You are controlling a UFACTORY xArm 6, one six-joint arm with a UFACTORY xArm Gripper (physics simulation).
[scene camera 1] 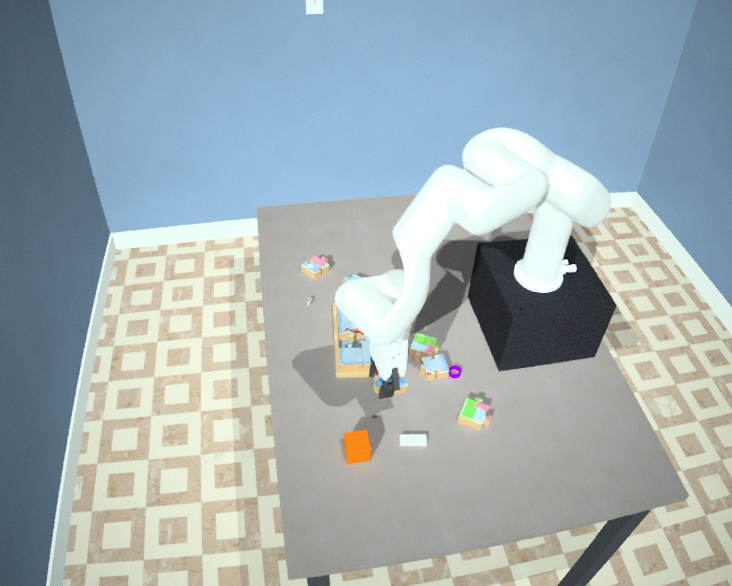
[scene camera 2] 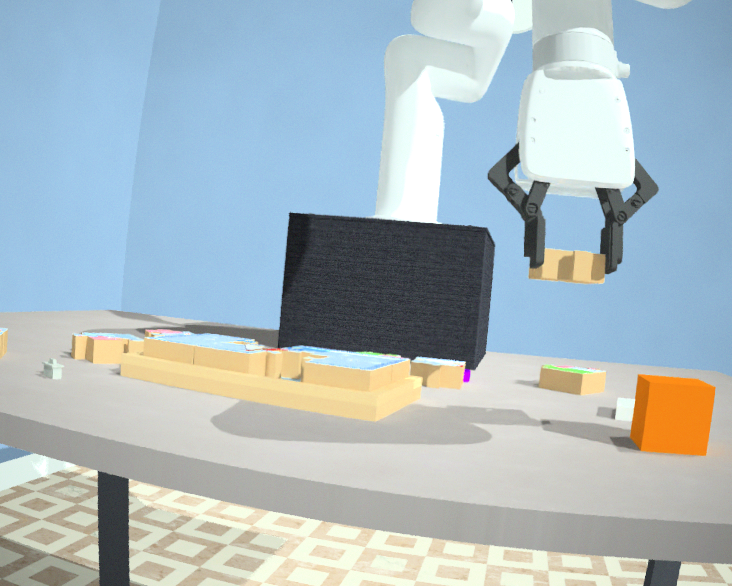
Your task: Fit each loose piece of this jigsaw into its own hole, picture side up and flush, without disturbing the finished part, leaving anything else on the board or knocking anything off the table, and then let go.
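My gripper point(scene camera 1: 387, 383) point(scene camera 2: 572, 259) is shut on a blue-topped jigsaw piece point(scene camera 1: 399, 386) point(scene camera 2: 566, 266) and holds it roughly level, high above the table. The wooden jigsaw board point(scene camera 1: 354, 371) point(scene camera 2: 256, 388) carries the finished part; the arm hides its right side in scene camera 1. Loose pieces on the table are a green and pink piece point(scene camera 1: 424, 344), a light blue piece point(scene camera 1: 434, 366) point(scene camera 2: 440, 372), a green, pink and blue piece point(scene camera 1: 473, 412) point(scene camera 2: 572, 380), a pink and blue piece point(scene camera 1: 315, 267), and a partly hidden piece point(scene camera 1: 351, 279) behind the board.
An orange cube point(scene camera 1: 357, 446) point(scene camera 2: 671, 415) and a white block point(scene camera 1: 413, 439) point(scene camera 2: 623, 409) lie toward the near side. A purple ring point(scene camera 1: 449, 372) point(scene camera 2: 467, 375) lies beside the light blue piece. A small grey item point(scene camera 1: 309, 300) point(scene camera 2: 53, 369) is left of the board. The black base block point(scene camera 1: 549, 323) point(scene camera 2: 384, 287) supports the arm.
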